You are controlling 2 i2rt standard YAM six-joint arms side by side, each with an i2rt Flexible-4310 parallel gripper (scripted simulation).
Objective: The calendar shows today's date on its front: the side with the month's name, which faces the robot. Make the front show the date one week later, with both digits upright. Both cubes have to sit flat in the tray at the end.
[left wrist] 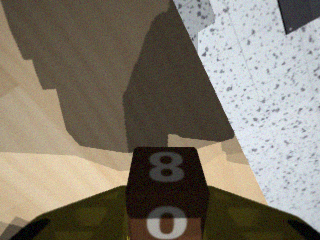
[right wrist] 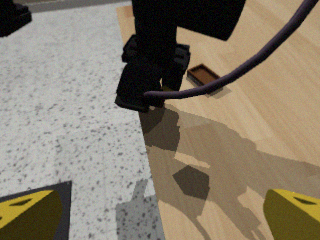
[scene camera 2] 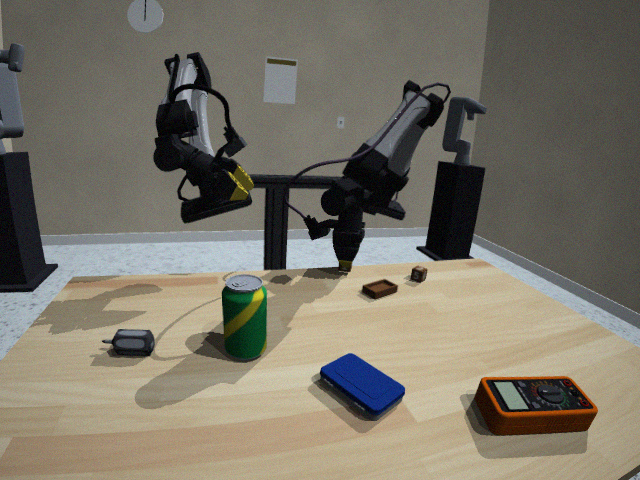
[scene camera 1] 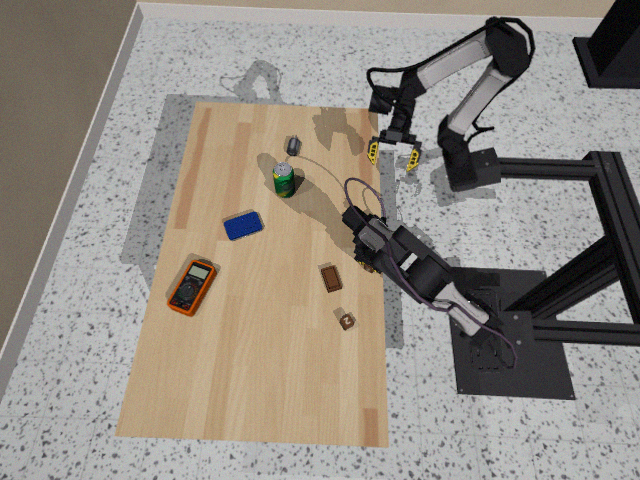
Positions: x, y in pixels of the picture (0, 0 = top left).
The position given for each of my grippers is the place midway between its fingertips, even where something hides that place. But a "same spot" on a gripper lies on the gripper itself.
Scene:
my right gripper: right wrist; scene camera 2; scene camera 1 390, 168; not seen in the left wrist view (out of frame)
blue case: scene camera 2; scene camera 1; not seen in the left wrist view (out of frame); not seen in the right wrist view (out of frame)
same spot on blue case: (scene camera 1: 248, 224) = (scene camera 2: 357, 370)
same spot on my right gripper: (right wrist: 41, 208) = (scene camera 2: 250, 183)

